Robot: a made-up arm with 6 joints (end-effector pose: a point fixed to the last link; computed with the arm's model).
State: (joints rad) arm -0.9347 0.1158 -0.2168 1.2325 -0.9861 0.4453
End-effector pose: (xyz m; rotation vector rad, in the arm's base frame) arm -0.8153 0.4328 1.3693 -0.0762 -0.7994 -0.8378
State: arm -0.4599 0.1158 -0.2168 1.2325 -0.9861 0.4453
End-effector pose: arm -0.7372 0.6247 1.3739 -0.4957 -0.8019 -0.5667
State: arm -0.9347 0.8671 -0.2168 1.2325 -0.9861 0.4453
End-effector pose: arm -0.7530 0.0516 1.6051 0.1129 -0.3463 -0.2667
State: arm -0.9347 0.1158 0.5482 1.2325 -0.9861 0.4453
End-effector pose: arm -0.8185 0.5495 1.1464 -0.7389 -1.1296 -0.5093
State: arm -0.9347 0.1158 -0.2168 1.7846 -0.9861 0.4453
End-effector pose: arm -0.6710 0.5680 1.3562 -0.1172 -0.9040 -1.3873
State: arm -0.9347 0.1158 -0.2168 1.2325 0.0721 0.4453
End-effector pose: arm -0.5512 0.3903 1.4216 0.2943 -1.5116 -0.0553
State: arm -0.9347 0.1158 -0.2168 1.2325 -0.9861 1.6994
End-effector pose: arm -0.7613 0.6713 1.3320 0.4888 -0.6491 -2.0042
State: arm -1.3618 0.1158 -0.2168 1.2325 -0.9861 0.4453
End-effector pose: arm -0.8899 0.2836 1.2852 0.3143 -0.7699 -1.0599
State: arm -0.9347 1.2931 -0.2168 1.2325 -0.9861 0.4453
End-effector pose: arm -0.5819 -0.1278 1.6862 0.2113 -0.0847 0.0560
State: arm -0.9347 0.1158 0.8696 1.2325 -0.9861 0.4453
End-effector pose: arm -0.8161 0.5430 1.0388 -1.0164 -1.2434 -0.3437
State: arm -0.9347 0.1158 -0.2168 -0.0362 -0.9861 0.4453
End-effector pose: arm -0.7847 0.0261 1.5085 0.0181 -0.4476 0.3943
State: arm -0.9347 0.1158 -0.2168 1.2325 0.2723 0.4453
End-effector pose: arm -0.5099 0.4056 1.4527 0.3654 -1.6261 0.1108
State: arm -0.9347 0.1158 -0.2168 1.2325 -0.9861 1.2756
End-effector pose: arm -0.8047 0.5950 1.3194 0.2853 -0.7290 -1.6170
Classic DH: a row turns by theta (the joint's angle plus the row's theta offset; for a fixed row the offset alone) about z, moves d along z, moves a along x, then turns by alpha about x. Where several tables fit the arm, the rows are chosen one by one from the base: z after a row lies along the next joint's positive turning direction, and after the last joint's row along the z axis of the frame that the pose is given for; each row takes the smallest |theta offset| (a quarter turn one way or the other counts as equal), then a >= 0, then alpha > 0; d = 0 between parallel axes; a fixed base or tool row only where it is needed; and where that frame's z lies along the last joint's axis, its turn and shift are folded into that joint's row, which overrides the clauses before.
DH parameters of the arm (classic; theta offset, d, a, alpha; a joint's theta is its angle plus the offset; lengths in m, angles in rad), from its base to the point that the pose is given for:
base (fixed): 1.1877 0.792 0.2099 -1.413
joint 1: 1.5446 0.3228 -0.341 1.4011
joint 2: 0.156 0.187 0.1241 -1.7954
joint 3: -0.028 0.1794 -0.085 -1.7352
joint 4: 0.57 -0.688 -0.1846 -2.0485
joint 5: -1.568 -0.2769 0.0463 -2.0392
joint 6: 0.2999 -1.4413 0.1143 -3.0262
tool (fixed): 2.8363 -1.5381 0 0

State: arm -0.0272 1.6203 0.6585 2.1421 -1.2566 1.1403
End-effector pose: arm -0.7101 0.6296 1.5876 -0.6043 -0.6791 -0.5885
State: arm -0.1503 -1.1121 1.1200 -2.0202 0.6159 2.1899
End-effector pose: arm 0.0100 1.0664 0.9629 -0.3640 1.2712 -1.7357
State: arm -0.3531 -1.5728 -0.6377 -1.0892 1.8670 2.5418
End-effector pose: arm -0.7376 0.5573 0.8374 0.4908 0.9017 0.5368
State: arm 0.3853 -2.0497 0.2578 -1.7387 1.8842 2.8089
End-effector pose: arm -0.3279 0.9960 0.6127 0.0988 1.0524 -1.0443
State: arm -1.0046 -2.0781 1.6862 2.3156 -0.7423 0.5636
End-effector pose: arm 0.1017 -0.1928 0.9464 2.1481 0.5755 0.5010
